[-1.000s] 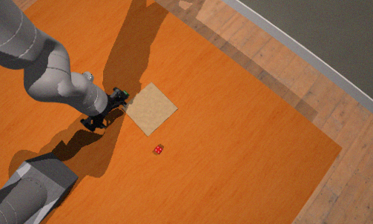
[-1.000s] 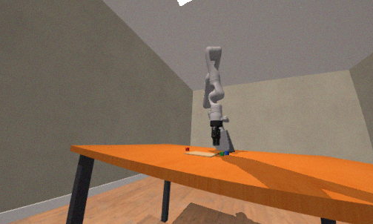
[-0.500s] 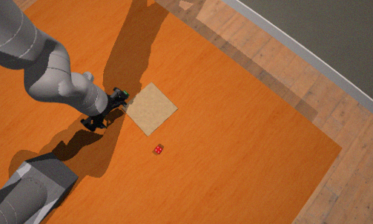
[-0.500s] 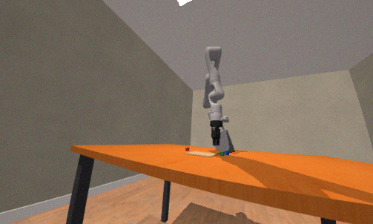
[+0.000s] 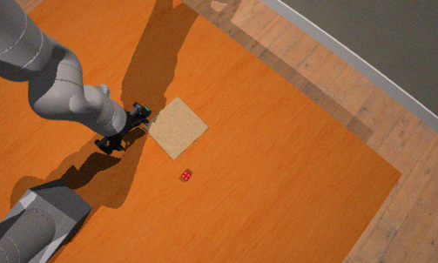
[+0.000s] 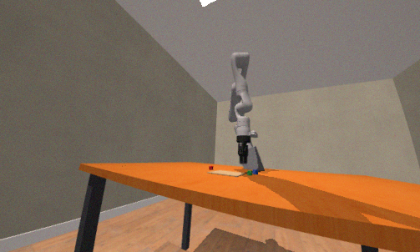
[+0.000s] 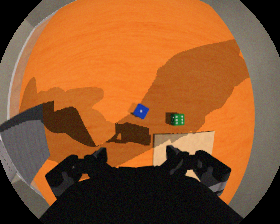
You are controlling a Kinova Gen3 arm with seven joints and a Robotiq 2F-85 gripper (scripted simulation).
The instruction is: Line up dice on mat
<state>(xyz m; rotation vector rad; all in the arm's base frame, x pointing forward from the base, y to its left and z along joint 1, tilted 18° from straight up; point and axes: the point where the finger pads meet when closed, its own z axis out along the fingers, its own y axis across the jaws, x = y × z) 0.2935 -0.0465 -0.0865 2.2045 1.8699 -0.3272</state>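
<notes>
Right now my hand is 6 cm to the right of the blue die, 4 cm above it and 2 cm short of it. Also, from my hand: green die 8 cm ahead, 4 cm below, 3 cm to the left; then tan mat 9 cm ahead, 7 cm to the right, 5 cm below; then red die 18 cm to the right, 4 cm below, 1 cm behind.
</notes>
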